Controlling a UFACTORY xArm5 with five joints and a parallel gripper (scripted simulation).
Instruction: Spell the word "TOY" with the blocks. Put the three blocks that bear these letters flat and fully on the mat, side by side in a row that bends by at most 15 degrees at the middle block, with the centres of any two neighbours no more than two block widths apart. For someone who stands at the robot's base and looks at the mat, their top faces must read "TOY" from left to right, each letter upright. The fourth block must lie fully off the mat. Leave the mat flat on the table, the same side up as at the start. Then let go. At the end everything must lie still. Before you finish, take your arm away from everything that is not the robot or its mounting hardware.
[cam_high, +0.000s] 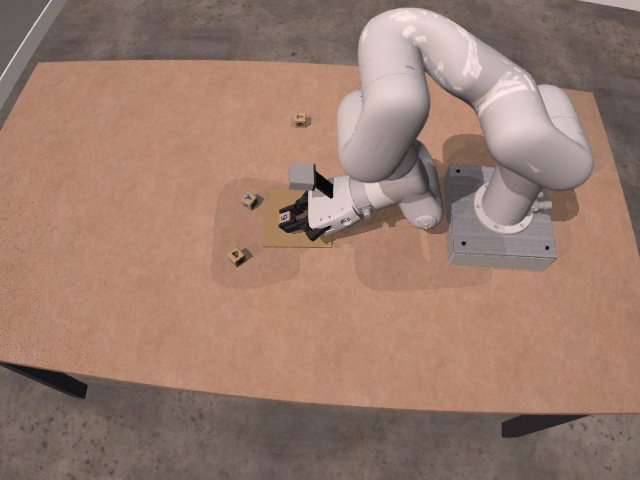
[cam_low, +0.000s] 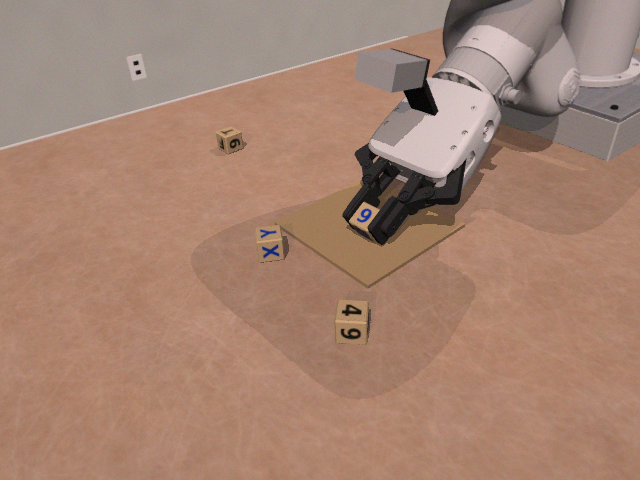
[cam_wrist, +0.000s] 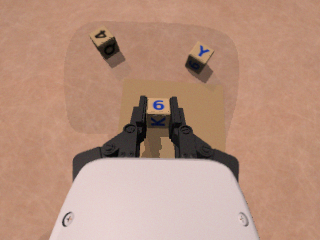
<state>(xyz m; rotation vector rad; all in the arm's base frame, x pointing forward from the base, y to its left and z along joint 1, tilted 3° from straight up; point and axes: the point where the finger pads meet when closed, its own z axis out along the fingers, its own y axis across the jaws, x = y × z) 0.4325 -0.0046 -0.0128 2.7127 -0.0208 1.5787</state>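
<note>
Right now my hand is 10 mm short of the O block and 10 mm above it. From my hand the other things lie so: tan mat (10 mm behind, 20 mm to the right, 30 mm below); then T block (20 mm behind, 280 mm to the right, 20 mm below).
</note>
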